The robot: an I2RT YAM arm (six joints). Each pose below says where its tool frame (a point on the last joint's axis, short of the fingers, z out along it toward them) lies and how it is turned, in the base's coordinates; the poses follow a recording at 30 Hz.
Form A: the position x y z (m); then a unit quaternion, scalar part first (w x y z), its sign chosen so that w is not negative.
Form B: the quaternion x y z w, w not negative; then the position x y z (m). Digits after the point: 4 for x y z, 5 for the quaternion.
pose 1, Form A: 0.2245, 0.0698, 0.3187, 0.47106, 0.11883, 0.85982, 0.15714
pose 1, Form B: 0.11883, 0.85982, 0.15714, 0.47106, 0.2245, 0.0698, 0.3187
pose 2, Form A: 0.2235, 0.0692, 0.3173, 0.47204, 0.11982, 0.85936, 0.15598
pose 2, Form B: 0.11982, 0.85936, 0.15598, 0.47204, 0.2235, 0.0692, 0.3173
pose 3, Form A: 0.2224, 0.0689, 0.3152, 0.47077, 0.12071, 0.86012, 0.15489
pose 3, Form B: 0.12071, 0.86012, 0.15489, 0.47077, 0.2224, 0.0689, 0.3152
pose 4, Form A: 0.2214, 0.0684, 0.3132, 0.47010, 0.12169, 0.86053, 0.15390
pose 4, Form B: 0.12169, 0.86053, 0.15390, 0.47010, 0.2214, 0.0684, 0.3132
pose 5, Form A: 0.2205, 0.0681, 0.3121, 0.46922, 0.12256, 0.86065, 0.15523
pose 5, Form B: 0.12256, 0.86065, 0.15523, 0.46922, 0.2205, 0.0681, 0.3121
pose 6, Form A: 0.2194, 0.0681, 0.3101, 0.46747, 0.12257, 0.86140, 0.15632
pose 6, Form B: 0.12257, 0.86140, 0.15632, 0.46747, 0.2194, 0.0681, 0.3101
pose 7, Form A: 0.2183, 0.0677, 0.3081, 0.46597, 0.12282, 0.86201, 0.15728
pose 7, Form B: 0.12282, 0.86201, 0.15728, 0.46597, 0.2183, 0.0677, 0.3081
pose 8, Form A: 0.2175, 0.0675, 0.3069, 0.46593, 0.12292, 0.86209, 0.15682
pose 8, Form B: 0.12292, 0.86209, 0.15682, 0.46593, 0.2175, 0.0675, 0.3069
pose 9, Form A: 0.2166, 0.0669, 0.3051, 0.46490, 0.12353, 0.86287, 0.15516
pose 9, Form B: 0.12353, 0.86287, 0.15516, 0.46490, 0.2166, 0.0669, 0.3051
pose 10, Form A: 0.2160, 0.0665, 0.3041, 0.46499, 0.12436, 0.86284, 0.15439
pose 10, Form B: 0.12436, 0.86284, 0.15439, 0.46499, 0.2160, 0.0665, 0.3041
